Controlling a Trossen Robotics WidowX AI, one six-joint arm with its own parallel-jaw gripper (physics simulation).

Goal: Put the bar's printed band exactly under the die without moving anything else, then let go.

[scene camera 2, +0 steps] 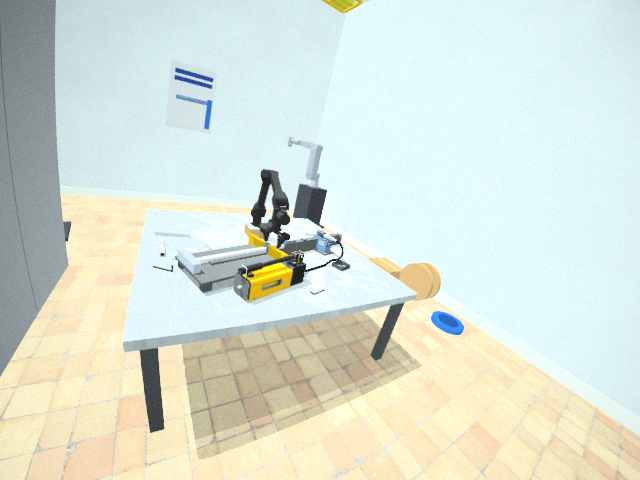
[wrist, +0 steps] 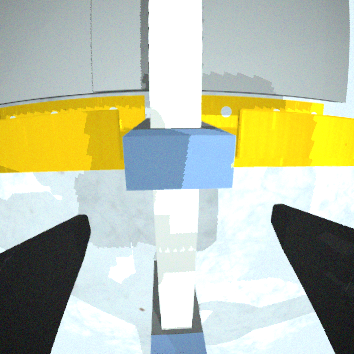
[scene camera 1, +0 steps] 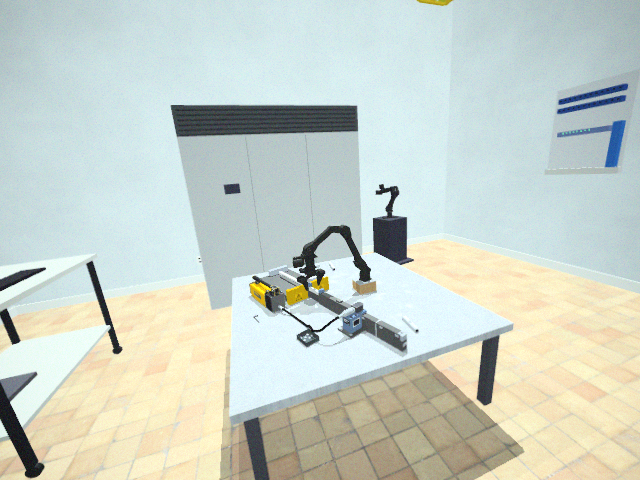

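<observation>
The long white bar lies along the grey bed and passes through a blue guide block. Its near end lies in a dark channel short of a second blue block. A pale grey patch with small white marks shows on the bar between the blocks in the wrist view; whether it is the printed band is unclear. My gripper is open, with one finger each side of the bar and nothing held. A blue unit stands farther along the dark rail; the die cannot be made out.
Yellow guard plates flank the bar at the bed's edge. A yellow machine stands beside the bed. A black cable runs near a small black box. A loose white rod lies beyond the rail.
</observation>
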